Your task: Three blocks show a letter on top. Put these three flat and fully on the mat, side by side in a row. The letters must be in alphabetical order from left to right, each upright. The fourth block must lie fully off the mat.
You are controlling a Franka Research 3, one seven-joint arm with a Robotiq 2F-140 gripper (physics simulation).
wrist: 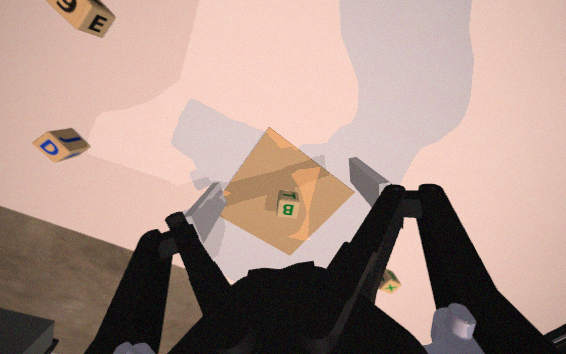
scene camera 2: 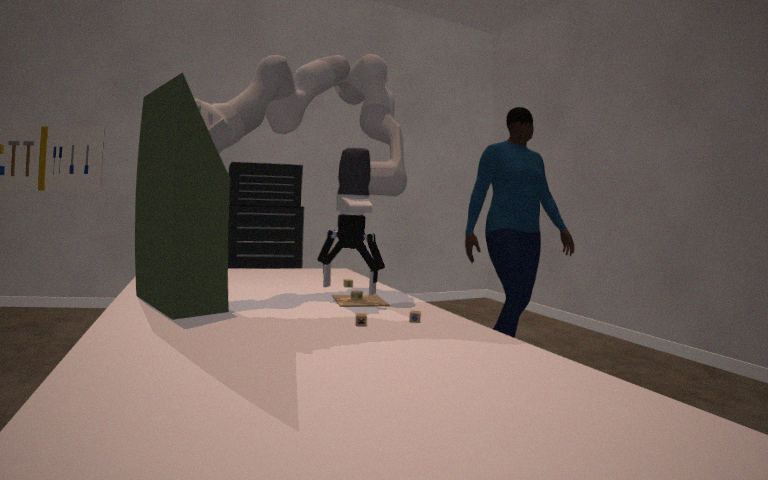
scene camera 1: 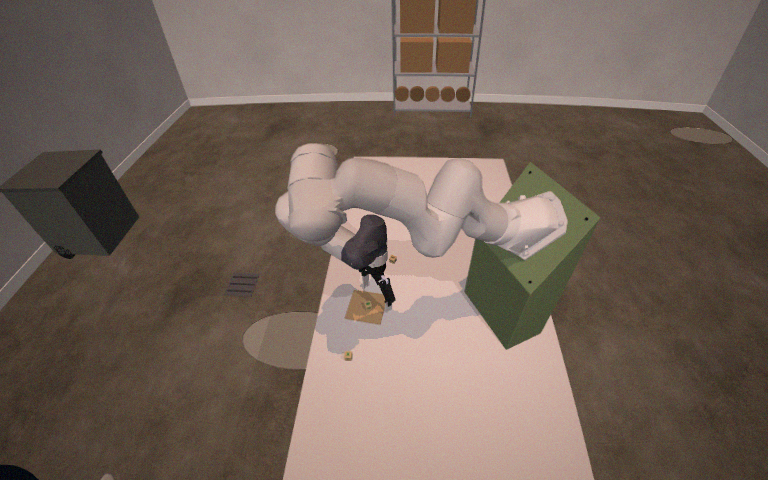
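Observation:
The B block (scene camera 1: 368, 304) (scene camera 2: 356, 295) (wrist: 288, 206) sits on the tan mat (scene camera 1: 356, 313) (scene camera 2: 370, 302) (wrist: 327, 195), B up, upside down in the wrist view. My gripper (scene camera 1: 376, 298) (scene camera 2: 349, 288) (wrist: 284, 181) is open and empty above the mat, fingers on either side of the B block. Off the mat are the X block (scene camera 1: 347, 356) (scene camera 2: 347, 283) (wrist: 390, 285), green X up, and the D block (scene camera 2: 415, 316) (wrist: 61, 145), blue D up, which the arm hides in scene camera 1. The block with 9 up (scene camera 1: 393, 258) (scene camera 2: 361, 320) (wrist: 82, 16) is off the mat too, partly cut off in the wrist view.
The green pedestal (scene camera 1: 501, 300) (scene camera 2: 181, 226) carries the arm and stands on the pale table (scene camera 1: 441, 407) (scene camera 2: 424, 413). The table's left edge is near the mat in scene camera 1. A person (scene camera 2: 512, 215) stands beside the table. A dark tool chest (scene camera 2: 265, 226) stands behind it.

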